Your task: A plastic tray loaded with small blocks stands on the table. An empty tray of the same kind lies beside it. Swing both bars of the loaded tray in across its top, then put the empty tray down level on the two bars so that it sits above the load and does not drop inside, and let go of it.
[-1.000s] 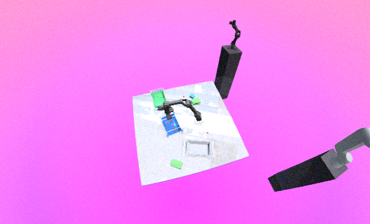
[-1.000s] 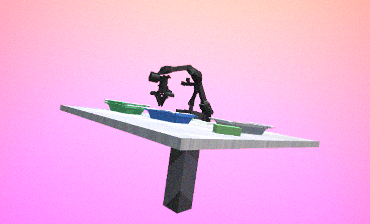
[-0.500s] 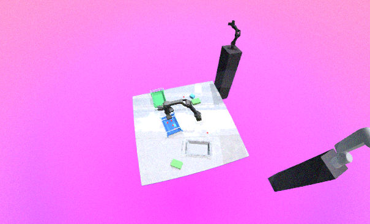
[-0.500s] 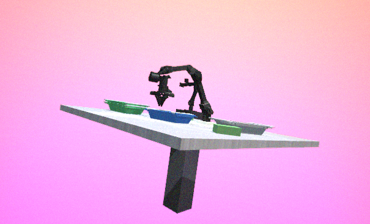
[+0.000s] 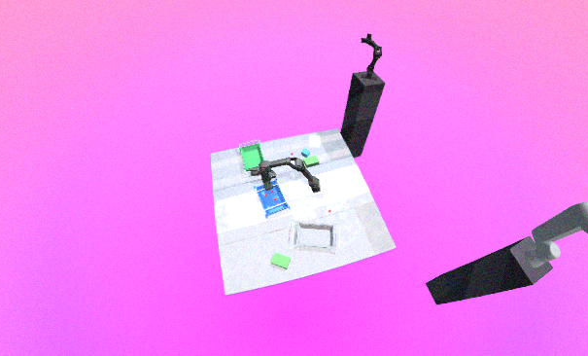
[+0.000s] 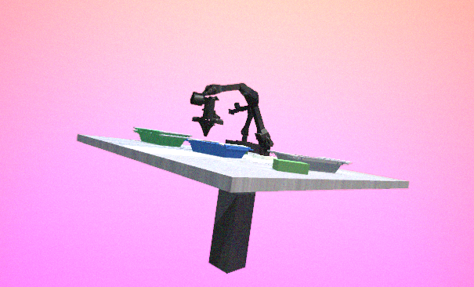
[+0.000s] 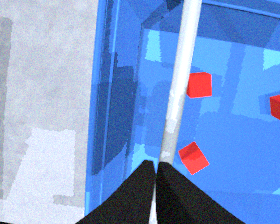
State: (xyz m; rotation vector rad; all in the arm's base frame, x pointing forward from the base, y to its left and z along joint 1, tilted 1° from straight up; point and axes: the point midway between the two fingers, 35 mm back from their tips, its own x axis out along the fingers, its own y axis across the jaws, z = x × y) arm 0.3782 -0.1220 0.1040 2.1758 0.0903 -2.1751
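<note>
Right now my gripper tip is 230 mm past the grey tray, 500 mm to the right of it and 40 mm above it. The rest, counted from my gripper tip: white block: 570 mm behind, 390 mm to the right, 80 mm below; then cyan block: 430 mm behind, 260 mm to the right, 60 mm below.
</note>
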